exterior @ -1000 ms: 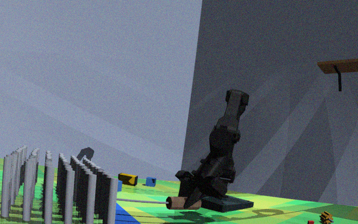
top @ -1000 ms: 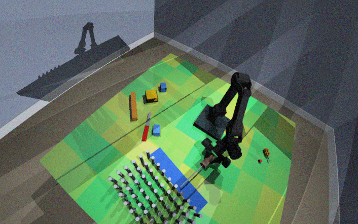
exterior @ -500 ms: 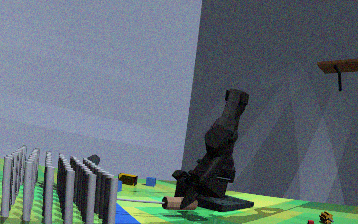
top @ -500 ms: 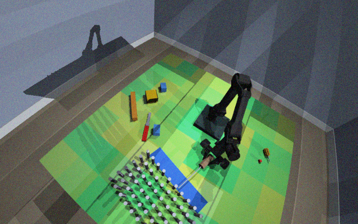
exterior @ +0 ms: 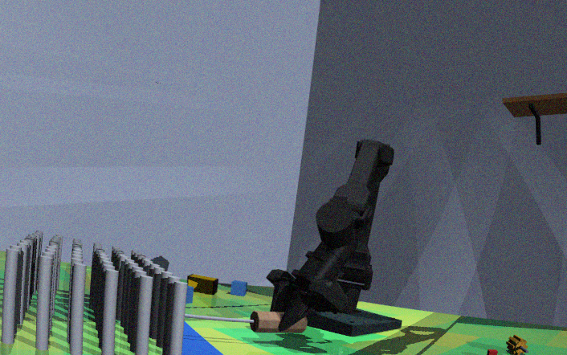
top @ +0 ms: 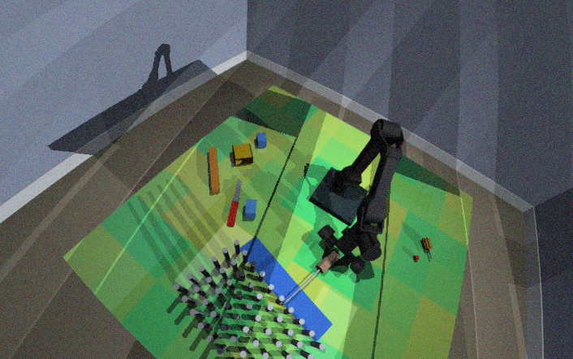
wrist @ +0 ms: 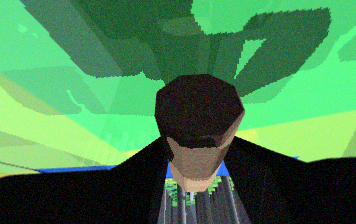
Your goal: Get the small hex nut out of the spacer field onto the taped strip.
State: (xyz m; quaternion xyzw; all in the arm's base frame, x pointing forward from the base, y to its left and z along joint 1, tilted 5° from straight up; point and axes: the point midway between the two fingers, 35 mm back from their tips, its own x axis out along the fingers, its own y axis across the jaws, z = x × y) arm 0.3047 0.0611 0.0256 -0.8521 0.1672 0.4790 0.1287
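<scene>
The blue taped strip lies 130 mm ahead of my gripper tip, 100 mm to the right of it and 30 mm below it. The rest, counted from my gripper tip: red-handled tool 80 mm behind, 410 mm to the right, 20 mm below; then red cube 180 mm behind, 350 mm to the left, 20 mm below; then metal rod tool 90 mm ahead, 40 mm to the right.
</scene>
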